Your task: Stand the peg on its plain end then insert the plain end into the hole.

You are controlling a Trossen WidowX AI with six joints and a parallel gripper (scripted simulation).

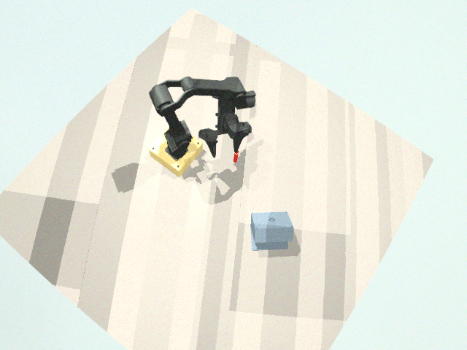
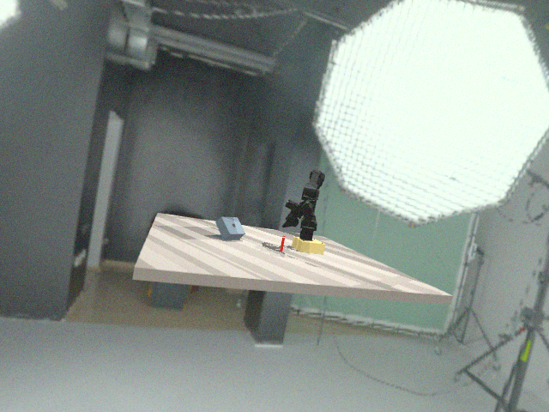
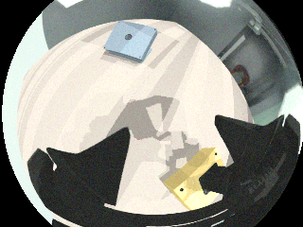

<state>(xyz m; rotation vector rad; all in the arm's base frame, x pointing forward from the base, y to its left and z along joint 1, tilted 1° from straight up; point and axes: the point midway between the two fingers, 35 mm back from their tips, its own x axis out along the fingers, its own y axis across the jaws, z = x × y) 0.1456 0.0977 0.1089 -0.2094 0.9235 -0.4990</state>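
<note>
Now: the red peg 80 mm below my gripper tip and 60 mm to the left of it. Round my gripper tip: sloped panel (280 mm ahead, 80 mm below, 50 mm to the right).
</note>
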